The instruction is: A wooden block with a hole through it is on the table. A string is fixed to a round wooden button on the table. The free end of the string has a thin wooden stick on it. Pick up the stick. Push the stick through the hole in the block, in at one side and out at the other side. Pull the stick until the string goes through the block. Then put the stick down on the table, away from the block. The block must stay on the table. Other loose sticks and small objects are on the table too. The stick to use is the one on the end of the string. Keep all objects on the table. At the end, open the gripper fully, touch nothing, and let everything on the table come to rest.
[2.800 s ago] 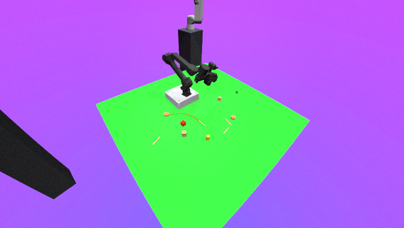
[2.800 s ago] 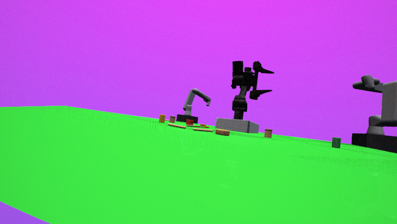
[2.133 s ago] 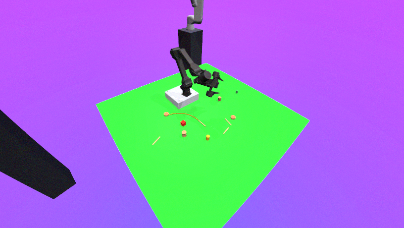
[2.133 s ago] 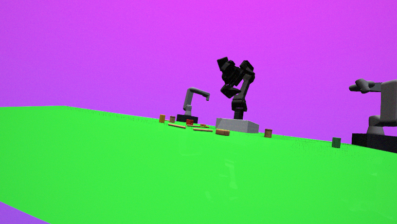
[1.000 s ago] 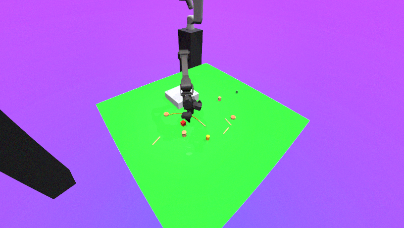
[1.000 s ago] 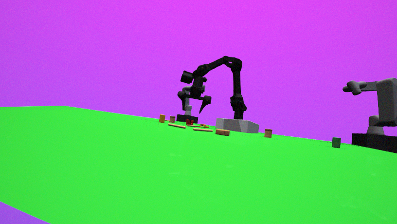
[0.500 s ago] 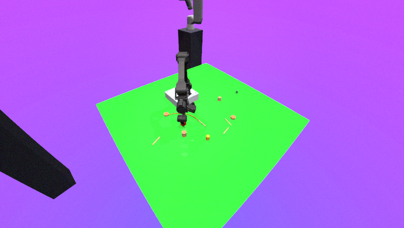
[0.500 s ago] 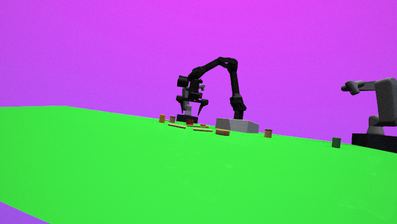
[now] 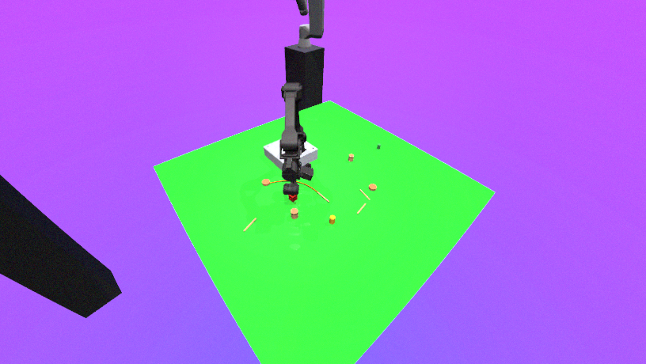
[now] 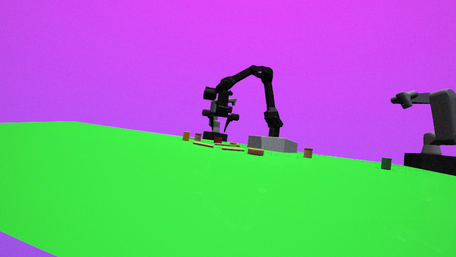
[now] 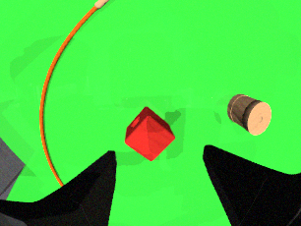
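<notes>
My gripper tip is now 10 mm past the red block and 40 mm above it. The rest, counted from my gripper tip: round wooden button (180 mm behind, 20 mm to the right, 50 mm below); thin wooden stick (70 mm ahead, 100 mm to the left, 60 mm below); tan cylinder (70 mm ahead, 70 mm to the right, 40 mm below).
</notes>
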